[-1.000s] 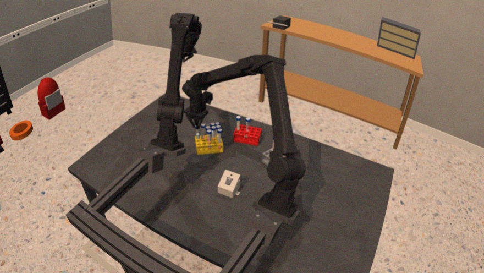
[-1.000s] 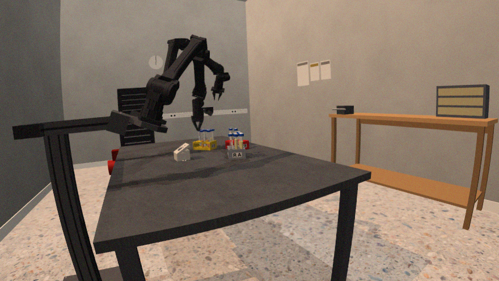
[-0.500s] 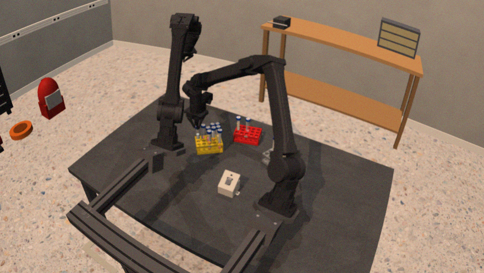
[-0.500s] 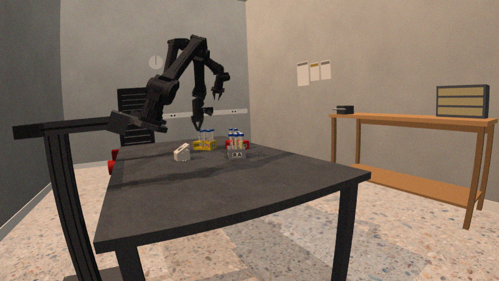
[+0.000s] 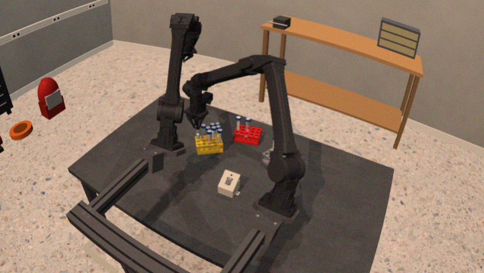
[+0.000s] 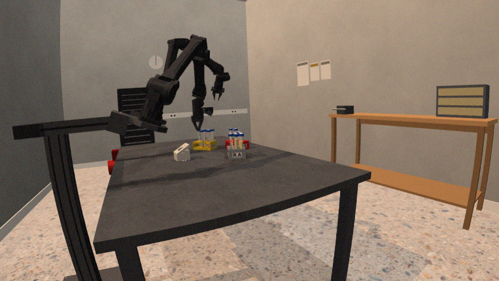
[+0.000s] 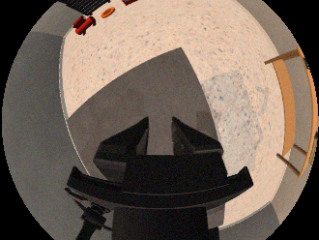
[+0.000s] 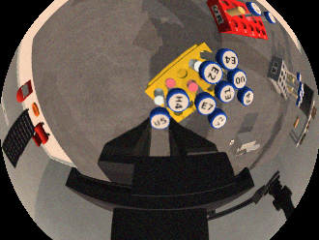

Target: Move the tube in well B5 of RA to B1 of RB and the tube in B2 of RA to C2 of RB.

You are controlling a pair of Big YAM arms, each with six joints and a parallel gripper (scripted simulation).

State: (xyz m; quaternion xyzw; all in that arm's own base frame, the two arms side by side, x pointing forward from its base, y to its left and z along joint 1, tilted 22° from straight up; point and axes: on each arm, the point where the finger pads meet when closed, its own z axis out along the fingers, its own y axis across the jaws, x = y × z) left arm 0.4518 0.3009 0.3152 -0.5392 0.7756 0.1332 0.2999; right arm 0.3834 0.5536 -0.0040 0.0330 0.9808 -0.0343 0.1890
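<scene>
Now: the red rack 210 mm ahead of my right hand, 150 mm to the right of it and 100 mm below it.
</scene>
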